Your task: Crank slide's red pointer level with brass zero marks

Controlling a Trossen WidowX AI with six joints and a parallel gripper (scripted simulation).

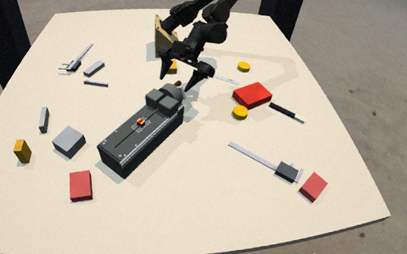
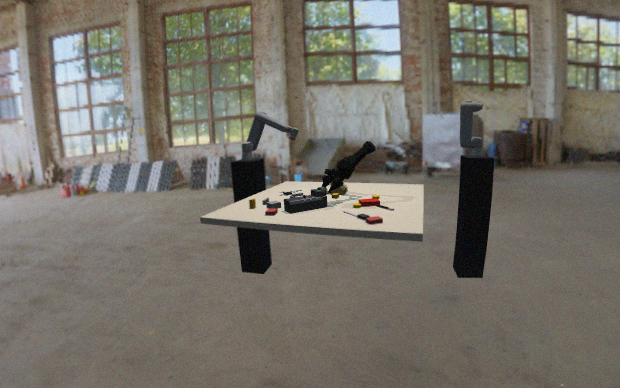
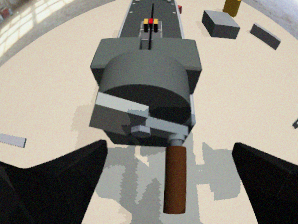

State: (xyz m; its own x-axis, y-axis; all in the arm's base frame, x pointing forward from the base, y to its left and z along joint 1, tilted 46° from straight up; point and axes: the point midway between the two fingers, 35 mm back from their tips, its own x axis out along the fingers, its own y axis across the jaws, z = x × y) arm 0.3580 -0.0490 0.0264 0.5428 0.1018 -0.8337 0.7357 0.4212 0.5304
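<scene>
Now: the crank 1 cm to the left of my gripper tip and 1 cm below it. Also, from my gripper tip: brown handle 2 cm behind, 1 cm to the left, 2 cm below; then grey bar 14 cm behind, 21 cm to the left, 9 cm below; then red pointer 13 cm ahead, 11 cm to the right, 1 cm below.
</scene>
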